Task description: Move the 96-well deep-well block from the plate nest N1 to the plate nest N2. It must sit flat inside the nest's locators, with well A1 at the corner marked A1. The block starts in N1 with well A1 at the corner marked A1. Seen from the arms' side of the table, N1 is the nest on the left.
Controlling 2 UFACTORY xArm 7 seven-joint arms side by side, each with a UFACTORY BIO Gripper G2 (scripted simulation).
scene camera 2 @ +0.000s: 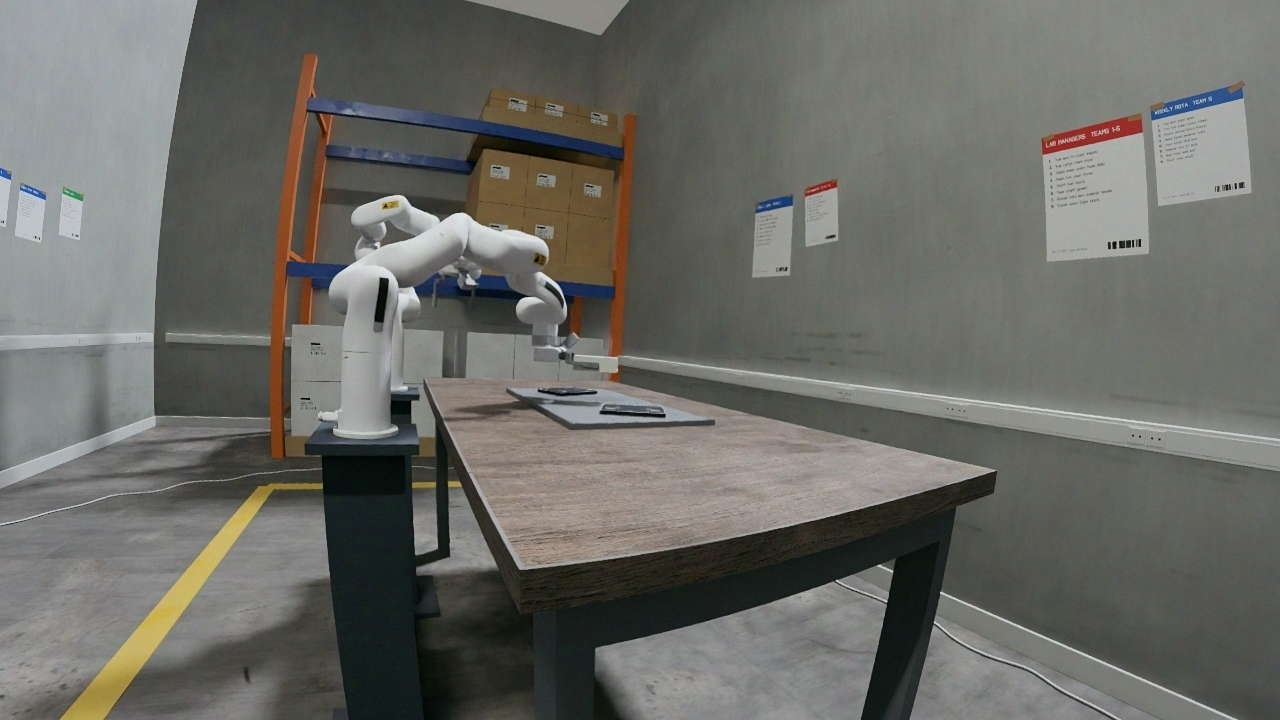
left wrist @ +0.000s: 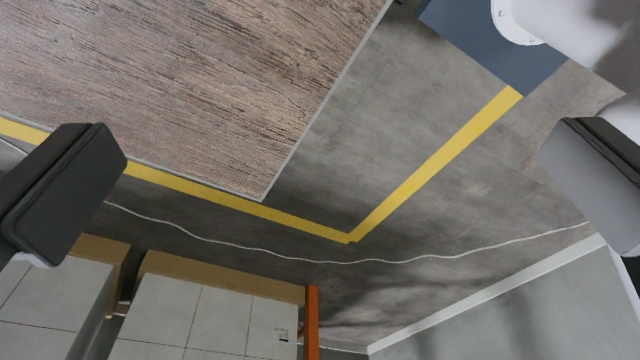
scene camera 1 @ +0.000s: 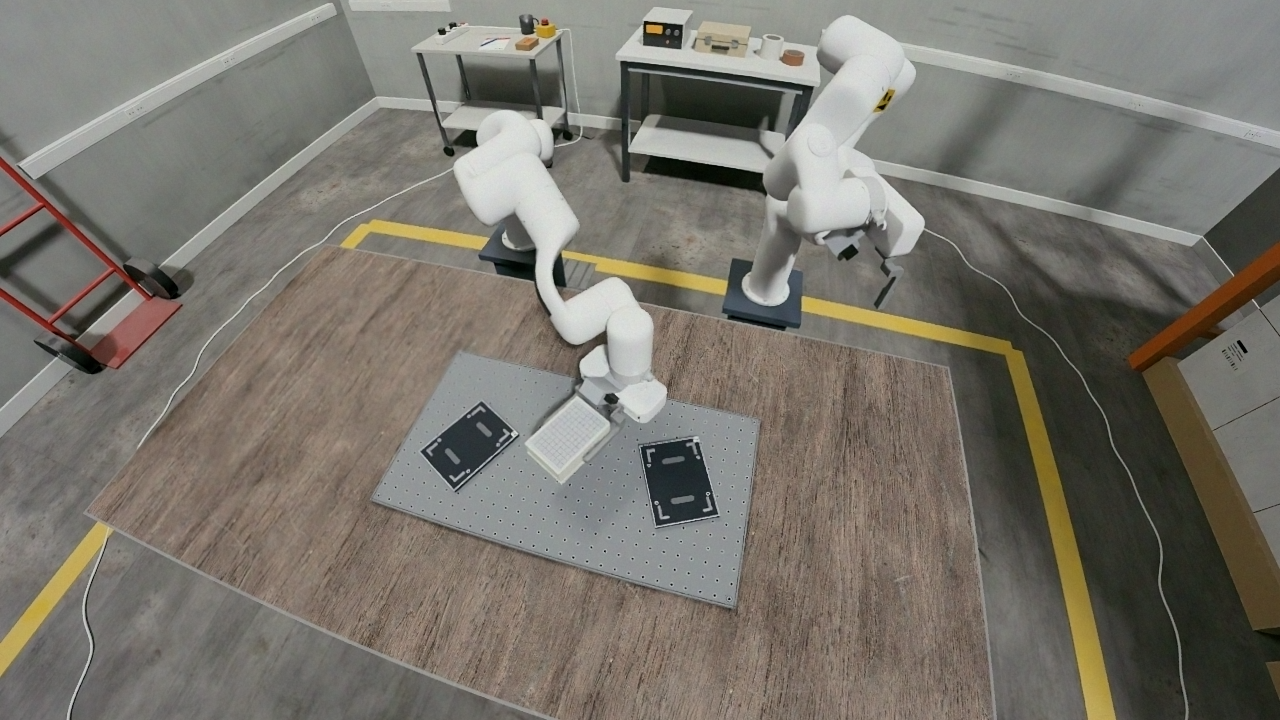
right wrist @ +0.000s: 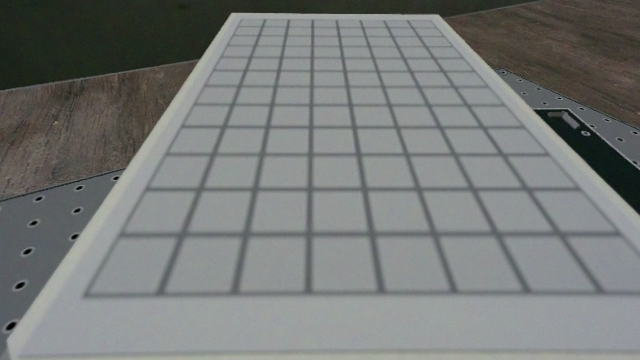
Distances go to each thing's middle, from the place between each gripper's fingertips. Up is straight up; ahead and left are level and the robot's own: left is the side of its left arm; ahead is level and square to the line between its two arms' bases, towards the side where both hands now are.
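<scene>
Counting from my right hand, the nest N2 (scene camera 1: 473, 448) is 40 mm ahead and 220 mm to the right, and it's 100 mm below. There's also the white deep-well block (scene camera 1: 557, 446), which is 10 mm ahead of that right hand. The nest N1 (scene camera 1: 665, 481) is 190 mm to the left of my right hand and 10 mm behind it, and 100 mm below it. Going by its middle, the nest N2 is nearer to my right hand than to my left hand.
From my left hand, you'd find the nest N1 230 mm to the right and 380 mm ahead, 280 mm below. The white deep-well block is 400 mm ahead of my left hand and 430 mm to the right of it, and 170 mm below it. As for the nest N2, it's 650 mm to the right of my left hand, 430 mm ahead of it and 280 mm below it. Going by their middles, the nest N2 is the farthest from my left hand of the things named here.
</scene>
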